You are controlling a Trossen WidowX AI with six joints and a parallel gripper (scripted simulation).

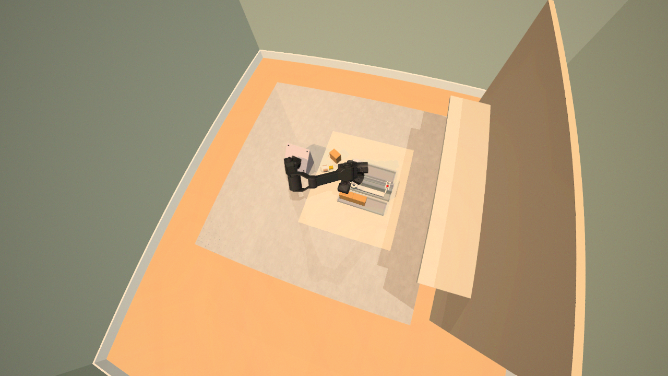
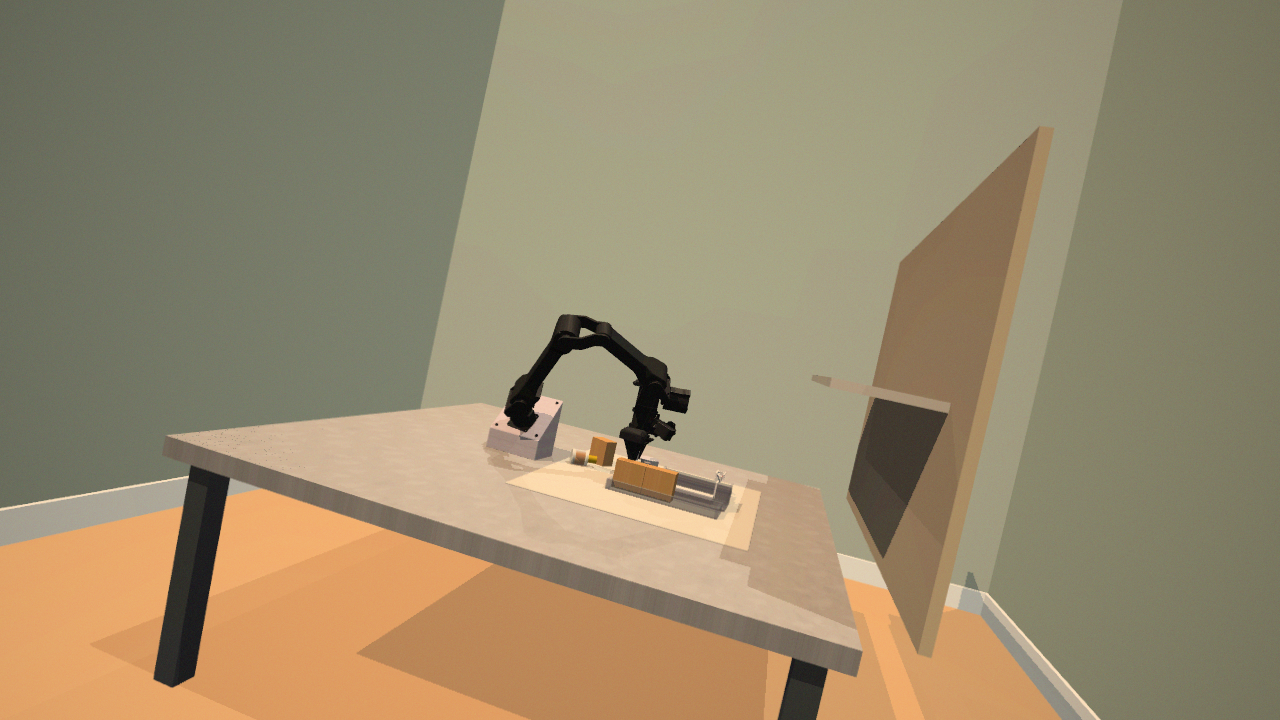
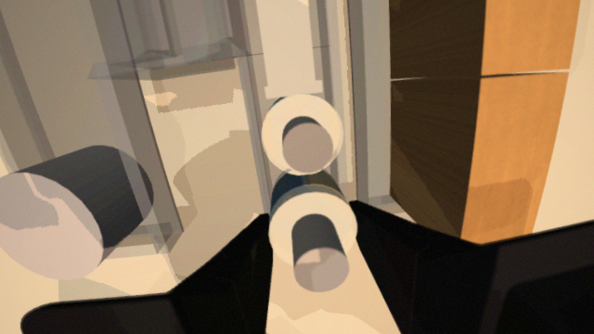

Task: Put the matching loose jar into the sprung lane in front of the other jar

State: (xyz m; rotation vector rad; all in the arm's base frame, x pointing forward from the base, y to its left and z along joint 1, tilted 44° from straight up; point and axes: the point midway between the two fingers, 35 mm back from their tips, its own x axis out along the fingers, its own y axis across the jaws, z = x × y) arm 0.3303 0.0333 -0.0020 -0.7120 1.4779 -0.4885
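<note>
Now: gripper tip 1 cm past the grey lid, 13 cm to the right of it and 2 cm above it. The rest, counted from my gripper tip: grey lane rack 13 cm ahead, 4 cm to the left, 3 cm below.
</note>
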